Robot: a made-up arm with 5 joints. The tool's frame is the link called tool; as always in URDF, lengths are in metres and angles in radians. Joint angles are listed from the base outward.
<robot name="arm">
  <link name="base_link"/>
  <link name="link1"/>
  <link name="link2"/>
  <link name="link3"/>
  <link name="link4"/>
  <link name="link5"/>
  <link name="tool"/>
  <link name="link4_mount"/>
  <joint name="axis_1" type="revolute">
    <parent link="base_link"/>
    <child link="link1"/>
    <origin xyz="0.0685 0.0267 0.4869"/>
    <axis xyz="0 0 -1"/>
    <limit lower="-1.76" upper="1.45"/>
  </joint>
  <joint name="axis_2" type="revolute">
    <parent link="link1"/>
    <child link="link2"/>
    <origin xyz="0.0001 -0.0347 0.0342"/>
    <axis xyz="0 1 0"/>
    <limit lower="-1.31" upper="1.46"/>
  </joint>
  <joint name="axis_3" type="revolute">
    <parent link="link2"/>
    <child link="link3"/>
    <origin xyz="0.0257 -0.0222 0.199"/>
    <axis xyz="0 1 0"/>
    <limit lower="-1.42" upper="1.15"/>
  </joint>
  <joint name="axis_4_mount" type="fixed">
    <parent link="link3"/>
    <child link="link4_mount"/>
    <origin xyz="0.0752 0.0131 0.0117"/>
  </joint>
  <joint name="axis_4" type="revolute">
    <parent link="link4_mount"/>
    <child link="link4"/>
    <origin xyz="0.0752 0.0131 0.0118"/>
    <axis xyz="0 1 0"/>
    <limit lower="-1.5" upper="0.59"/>
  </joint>
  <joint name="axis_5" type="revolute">
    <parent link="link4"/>
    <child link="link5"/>
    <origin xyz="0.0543 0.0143 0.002"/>
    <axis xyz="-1 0 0"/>
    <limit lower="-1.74" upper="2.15"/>
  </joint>
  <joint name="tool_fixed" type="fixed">
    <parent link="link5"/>
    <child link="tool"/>
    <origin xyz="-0.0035 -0.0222 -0.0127" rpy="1.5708 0 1.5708"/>
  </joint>
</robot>
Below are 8 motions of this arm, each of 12 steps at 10 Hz.
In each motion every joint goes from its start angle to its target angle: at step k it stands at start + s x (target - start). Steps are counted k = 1, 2, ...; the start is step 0. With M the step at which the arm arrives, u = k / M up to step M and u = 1 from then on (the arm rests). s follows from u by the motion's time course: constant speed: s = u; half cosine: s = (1 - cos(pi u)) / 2; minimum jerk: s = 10 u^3 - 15 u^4 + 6 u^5.
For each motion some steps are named. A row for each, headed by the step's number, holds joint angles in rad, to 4 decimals.
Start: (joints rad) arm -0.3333 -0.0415 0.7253 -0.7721 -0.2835
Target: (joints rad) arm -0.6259 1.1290 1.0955 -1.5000 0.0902
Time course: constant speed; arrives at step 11
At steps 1, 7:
1: -0.3599 0.0649 0.7590 -0.8383 -0.2495
7: -0.5195 0.7034 0.9609 -1.2353 -0.0457

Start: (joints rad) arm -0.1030 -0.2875 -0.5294 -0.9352 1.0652
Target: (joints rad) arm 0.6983 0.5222 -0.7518 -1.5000 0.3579
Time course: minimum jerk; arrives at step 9
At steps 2, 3, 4, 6, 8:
2: -0.0418 -0.2256 -0.5464 -0.9784 1.0112
3: 0.0652 -0.1176 -0.5761 -1.0537 0.9168
4: 0.2149 0.0337 -0.6176 -1.1592 0.7846
6: 0.5301 0.3523 -0.7051 -1.3815 0.5063
8: 0.6891 0.5129 -0.7492 -1.4935 0.3661

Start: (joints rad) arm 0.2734 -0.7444 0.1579 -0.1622 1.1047
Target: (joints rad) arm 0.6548 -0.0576 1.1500 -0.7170 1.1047
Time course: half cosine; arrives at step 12
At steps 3, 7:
3: 0.3293 -0.6438 0.3032 -0.2434 1.1047
7: 0.5135 -0.3121 0.7823 -0.5114 1.1047

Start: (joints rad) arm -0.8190 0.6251 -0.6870 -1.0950 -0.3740
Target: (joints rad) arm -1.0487 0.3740 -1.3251 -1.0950 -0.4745
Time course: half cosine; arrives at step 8
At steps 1, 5, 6, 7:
1: -0.8277 0.6155 -0.7113 -1.0950 -0.3778
5: -0.9778 0.4515 -1.1281 -1.0950 -0.4435
6: -1.0151 0.4108 -1.2317 -1.0950 -0.4598
7: -1.0400 0.3836 -1.3008 -1.0950 -0.4707

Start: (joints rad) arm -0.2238 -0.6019 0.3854 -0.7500 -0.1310
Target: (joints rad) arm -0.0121 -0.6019 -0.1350 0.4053 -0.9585
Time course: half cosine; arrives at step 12
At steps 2, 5, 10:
2: -0.2096 -0.6019 0.3505 -0.6726 -0.1864
5: -0.1453 -0.6019 0.1925 -0.3219 -0.4377
10: -0.0263 -0.6019 -0.1001 0.3279 -0.9031

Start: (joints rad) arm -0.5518 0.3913 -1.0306 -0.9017 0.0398
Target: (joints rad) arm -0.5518 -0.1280 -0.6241 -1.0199 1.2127
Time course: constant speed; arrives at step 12
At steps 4, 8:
4: -0.5518 0.2182 -0.8951 -0.9411 0.4308
8: -0.5518 0.0451 -0.7596 -0.9805 0.8217

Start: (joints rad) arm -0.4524 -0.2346 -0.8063 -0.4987 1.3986
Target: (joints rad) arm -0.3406 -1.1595 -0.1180 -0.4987 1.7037
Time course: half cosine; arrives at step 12
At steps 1, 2, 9, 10, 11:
1: -0.4505 -0.2504 -0.7946 -0.4987 1.4038
2: -0.4449 -0.2966 -0.7602 -0.4987 1.4190
9: -0.3570 -1.0241 -0.2188 -0.4987 1.6590
10: -0.3481 -1.0975 -0.1641 -0.4987 1.6833
11: -0.3425 -1.1437 -0.1297 -0.4987 1.6985

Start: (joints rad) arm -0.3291 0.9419 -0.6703 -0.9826 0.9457
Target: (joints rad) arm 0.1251 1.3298 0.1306 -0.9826 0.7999
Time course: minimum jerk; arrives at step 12
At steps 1, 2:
1: -0.3268 0.9439 -0.6662 -0.9826 0.9450
2: -0.3130 0.9557 -0.6419 -0.9826 0.9405

